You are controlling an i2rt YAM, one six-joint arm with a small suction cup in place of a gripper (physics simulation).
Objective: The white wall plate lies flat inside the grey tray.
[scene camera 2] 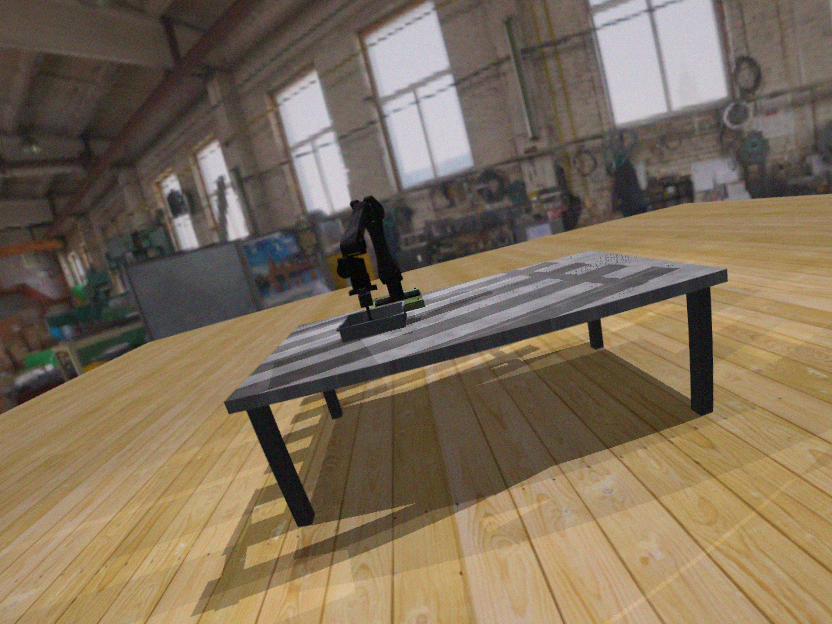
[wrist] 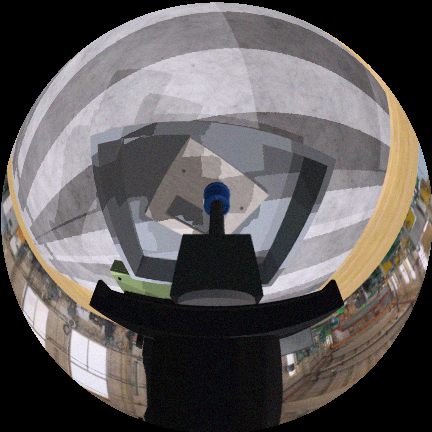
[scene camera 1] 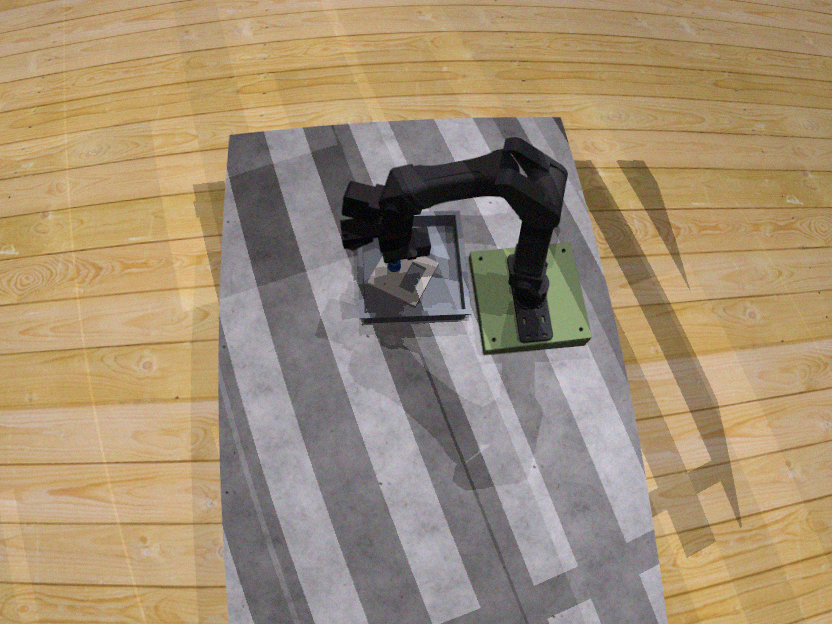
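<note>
The white wall plate (scene camera 1: 385, 281) (wrist: 189, 177) is a square plate with a rectangular opening. It lies flat on the floor of the grey tray (scene camera 1: 461, 266) (wrist: 114, 217) (scene camera 2: 377, 323), turned at an angle to the tray walls. My suction cup (scene camera 1: 394, 266) (wrist: 216, 195) (scene camera 2: 370, 312) is blue and points straight down over the plate, near its edge on the arm's side. I cannot tell whether the cup touches the plate. In the second scene view the tray wall hides the plate.
The tray stands on a grey striped table (scene camera 1: 321, 464) (scene camera 2: 488, 316), right beside the green base plate (scene camera 1: 568, 303) (wrist: 132, 282) (scene camera 2: 415, 301) that carries the arm. The arm reaches over the tray's far side. A wooden floor surrounds the table.
</note>
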